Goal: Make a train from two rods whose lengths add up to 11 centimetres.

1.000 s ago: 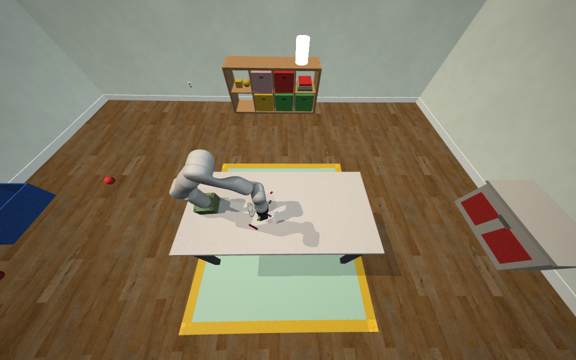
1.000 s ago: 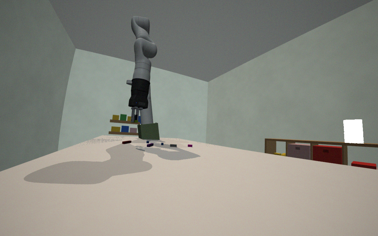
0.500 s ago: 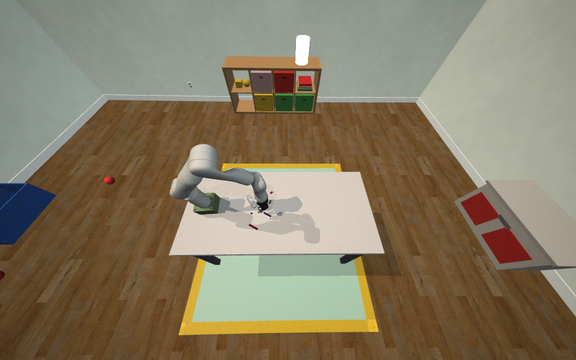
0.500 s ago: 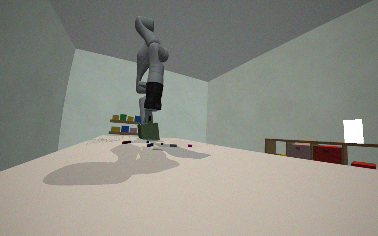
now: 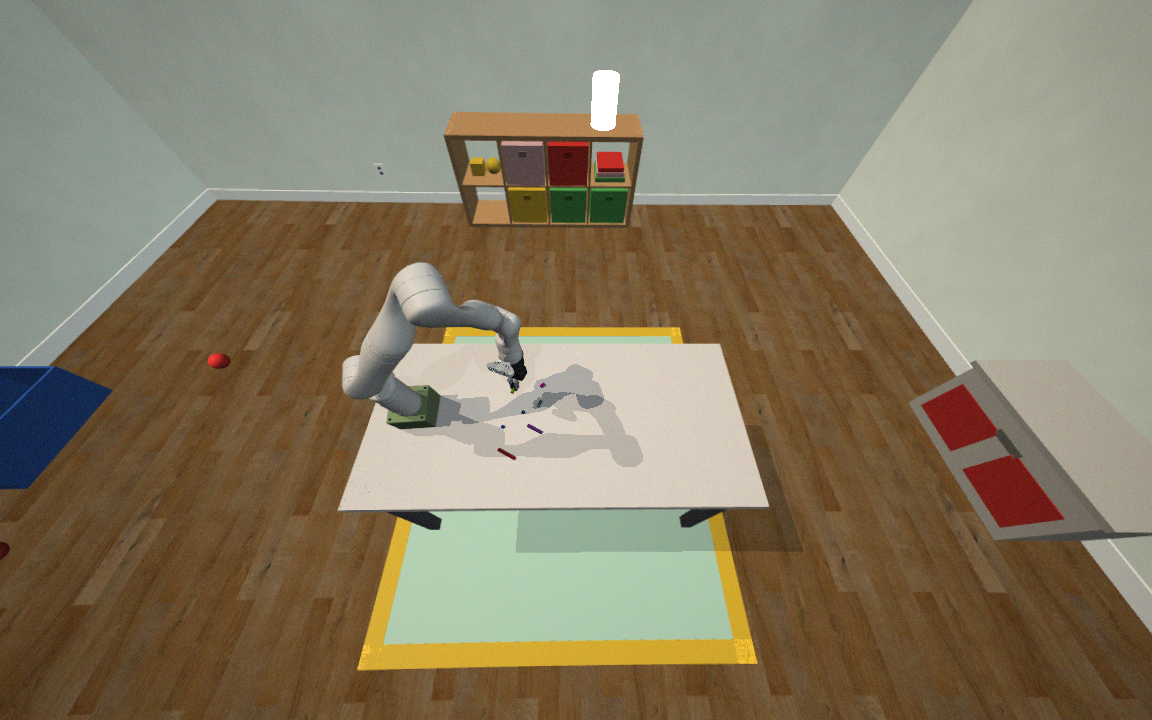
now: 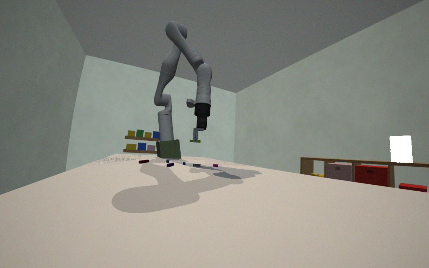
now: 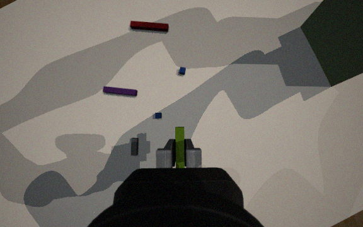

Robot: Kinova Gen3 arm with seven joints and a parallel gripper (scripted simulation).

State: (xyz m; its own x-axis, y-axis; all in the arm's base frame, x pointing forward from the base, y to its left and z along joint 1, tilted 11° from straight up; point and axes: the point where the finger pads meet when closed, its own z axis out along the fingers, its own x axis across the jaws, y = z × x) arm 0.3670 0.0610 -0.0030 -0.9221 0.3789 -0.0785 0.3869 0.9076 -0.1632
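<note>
Right now my hand is 20 mm short of the small blue rod, 50 mm to the left of it and 110 mm above it. The rest, counted from my hand: magenta rod: 90 mm ahead, 60 mm to the left, 110 mm below; lime rod: 10 mm below; grey rod: 80 mm ahead, 20 mm to the right, 110 mm below.
</note>
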